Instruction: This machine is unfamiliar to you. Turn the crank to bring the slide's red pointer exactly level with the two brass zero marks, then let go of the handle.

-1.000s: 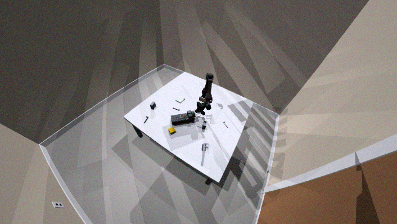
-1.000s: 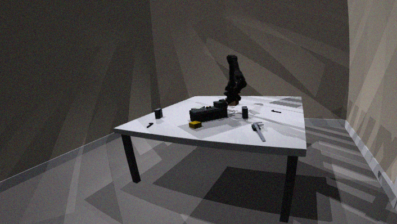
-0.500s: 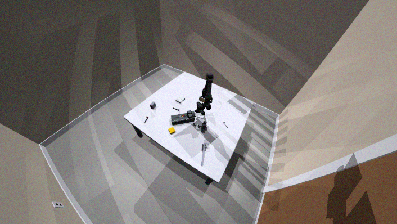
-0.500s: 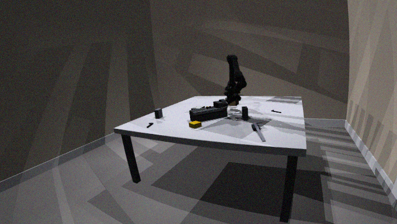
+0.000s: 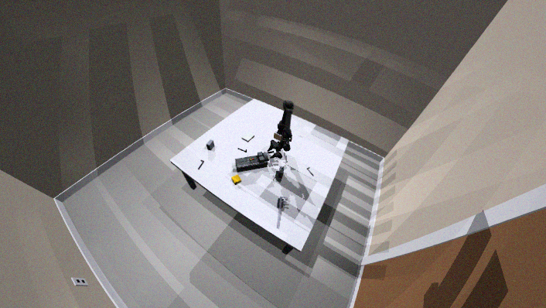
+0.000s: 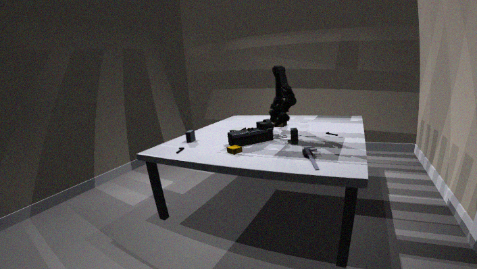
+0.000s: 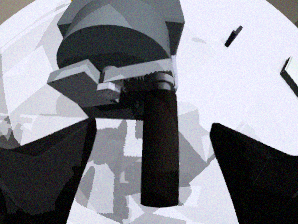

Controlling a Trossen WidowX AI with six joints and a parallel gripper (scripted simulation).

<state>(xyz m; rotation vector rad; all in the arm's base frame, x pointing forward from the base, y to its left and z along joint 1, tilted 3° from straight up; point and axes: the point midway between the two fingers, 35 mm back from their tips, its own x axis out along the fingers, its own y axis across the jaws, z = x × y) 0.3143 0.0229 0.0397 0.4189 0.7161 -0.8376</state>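
Right now the dark crank handle is 10 mm behind my gripper tip, 10 mm to the left of it and 30 mm above it. The rest, counted from my gripper tip: yellow block: 310 mm ahead, 150 mm to the right, 60 mm below; red pointer: 110 mm ahead, 100 mm to the right, 10 mm above.
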